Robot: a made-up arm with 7 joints. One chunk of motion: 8 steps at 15 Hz.
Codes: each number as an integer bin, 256 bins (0 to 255) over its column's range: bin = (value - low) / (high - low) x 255, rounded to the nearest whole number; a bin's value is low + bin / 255 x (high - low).
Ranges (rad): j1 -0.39..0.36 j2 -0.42..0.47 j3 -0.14..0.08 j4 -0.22..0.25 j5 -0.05..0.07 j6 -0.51..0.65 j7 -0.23..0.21
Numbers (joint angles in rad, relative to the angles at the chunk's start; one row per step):
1: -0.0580 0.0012 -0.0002 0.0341 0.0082 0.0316 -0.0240
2: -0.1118 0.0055 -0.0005 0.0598 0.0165 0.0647 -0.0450
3: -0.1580 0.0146 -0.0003 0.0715 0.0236 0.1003 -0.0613
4: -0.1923 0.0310 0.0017 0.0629 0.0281 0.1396 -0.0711
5: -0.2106 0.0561 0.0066 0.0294 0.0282 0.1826 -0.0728
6: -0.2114 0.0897 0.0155 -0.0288 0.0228 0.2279 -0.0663
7: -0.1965 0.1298 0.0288 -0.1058 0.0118 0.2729 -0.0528
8: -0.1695 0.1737 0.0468 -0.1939 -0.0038 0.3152 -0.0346
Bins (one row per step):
1: 113 121 162 138 124 119 119
2: 95 122 162 152 141 126 107
3: 79 125 162 158 156 134 98
4: 67 129 164 153 166 143 92
5: 61 136 170 135 166 152 91
6: 61 146 180 104 155 162 95
7: 66 158 196 62 131 172 103
8: 75 170 217 14 98 181 113

